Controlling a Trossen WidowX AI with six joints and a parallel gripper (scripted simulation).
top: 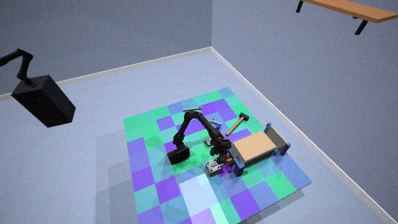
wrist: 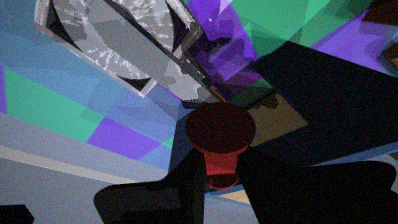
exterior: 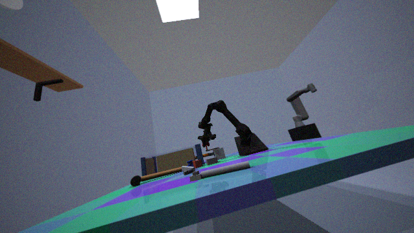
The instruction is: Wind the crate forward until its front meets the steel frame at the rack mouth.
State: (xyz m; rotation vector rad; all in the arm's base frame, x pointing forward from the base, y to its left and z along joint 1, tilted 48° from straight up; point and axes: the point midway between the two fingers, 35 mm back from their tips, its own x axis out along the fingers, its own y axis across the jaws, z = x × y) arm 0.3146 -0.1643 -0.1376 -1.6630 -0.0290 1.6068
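The red-knobbed crank handle lies 50 mm behind my gripper tip and 30 mm below it. The rest, counted from my gripper tip: blue steel frame (50 mm ahead, 30 mm below, 10 mm to the left); then dark red knob (10 mm to the left, 10 mm behind); then grey hand winch (130 mm behind, 100 mm below, 20 mm to the right).
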